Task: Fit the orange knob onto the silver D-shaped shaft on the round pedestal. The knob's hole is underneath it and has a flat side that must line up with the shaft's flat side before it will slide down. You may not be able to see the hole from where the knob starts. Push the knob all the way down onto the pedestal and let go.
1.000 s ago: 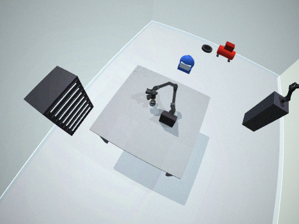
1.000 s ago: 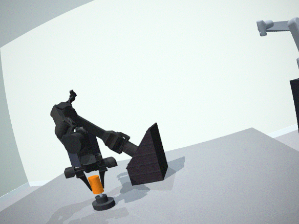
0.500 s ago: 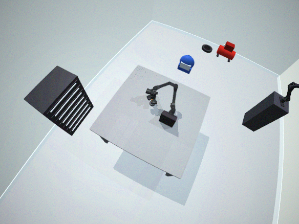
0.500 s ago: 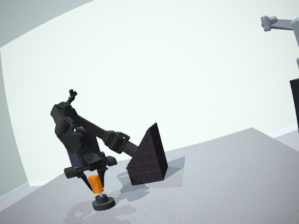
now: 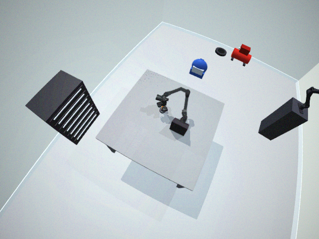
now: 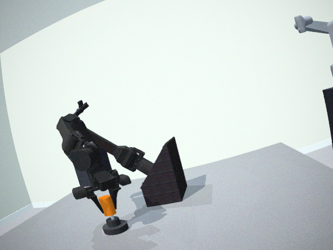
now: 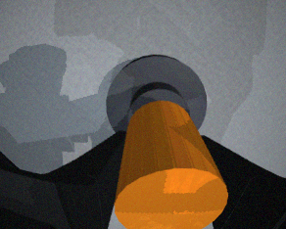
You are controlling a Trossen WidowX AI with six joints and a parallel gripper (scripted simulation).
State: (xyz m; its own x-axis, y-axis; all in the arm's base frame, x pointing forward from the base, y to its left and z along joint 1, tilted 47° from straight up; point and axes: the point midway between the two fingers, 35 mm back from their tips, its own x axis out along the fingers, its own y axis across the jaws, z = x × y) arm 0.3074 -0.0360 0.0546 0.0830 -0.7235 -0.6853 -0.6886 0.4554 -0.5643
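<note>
My gripper tip is now 30 mm below the orange knob. From my gripper tip the other things lie so: dark round pedestal 40 mm below.
</note>
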